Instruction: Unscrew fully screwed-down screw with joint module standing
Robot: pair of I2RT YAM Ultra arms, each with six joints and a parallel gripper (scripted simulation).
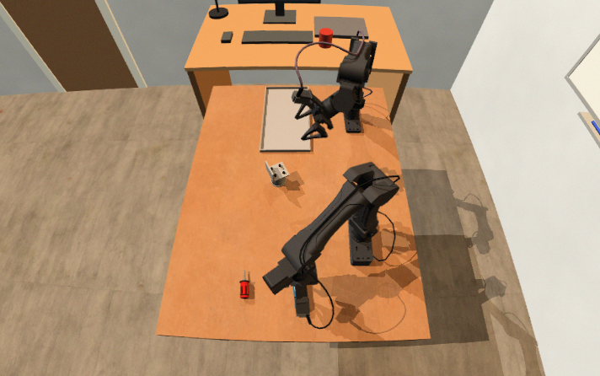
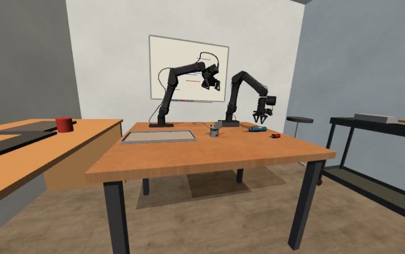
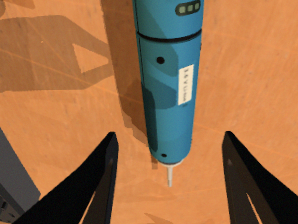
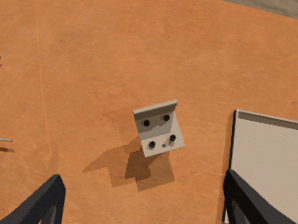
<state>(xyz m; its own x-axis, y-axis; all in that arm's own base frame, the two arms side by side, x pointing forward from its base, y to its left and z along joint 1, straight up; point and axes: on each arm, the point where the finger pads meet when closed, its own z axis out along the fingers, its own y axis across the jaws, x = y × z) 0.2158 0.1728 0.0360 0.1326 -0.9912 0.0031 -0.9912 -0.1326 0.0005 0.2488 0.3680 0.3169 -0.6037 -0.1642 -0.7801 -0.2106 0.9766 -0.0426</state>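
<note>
The l-shaped bracket lies 90 mm ahead of my right hand, 10 mm to the right of it and 250 mm below it. The rest, counted from my right hand: small red screwdriver (170 mm ahead, 430 mm to the left, 310 mm below); then grey bit (290 mm to the left, 300 mm below); then grey tray (80 mm ahead, 360 mm to the right, 320 mm below).
</note>
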